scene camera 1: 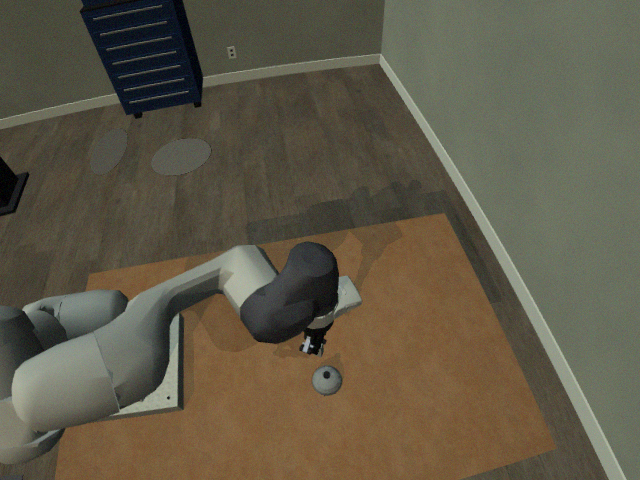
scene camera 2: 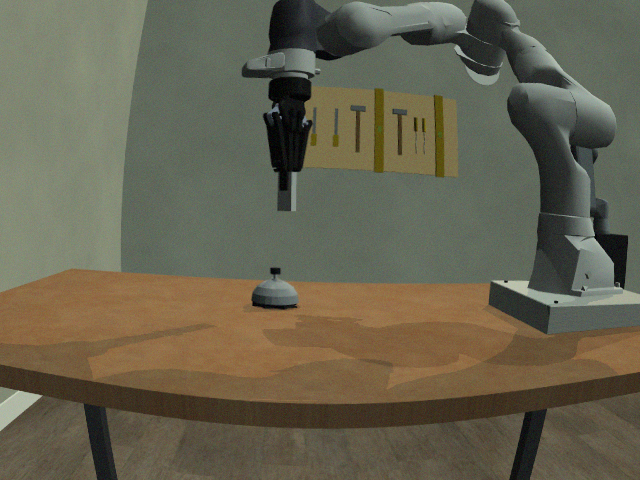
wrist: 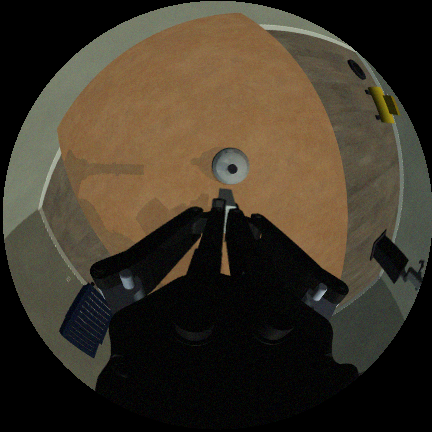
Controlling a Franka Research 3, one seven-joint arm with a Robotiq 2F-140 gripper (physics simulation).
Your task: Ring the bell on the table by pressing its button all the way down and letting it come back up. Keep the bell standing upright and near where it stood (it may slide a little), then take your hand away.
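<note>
The bell is a grey dome on a dark base and stands upright on the table. Its black button stands up on a thin stem above the dome. My gripper is shut with nothing between its fingers and points down. In the scene camera 2 view its tips are well above the button and slightly to the right, touching nothing. In the wrist view the tips show just below the bell.
The arm's pale base plate is on the table. A tool board hangs on the wall behind. A blue drawer cabinet stands on the floor away from the table.
</note>
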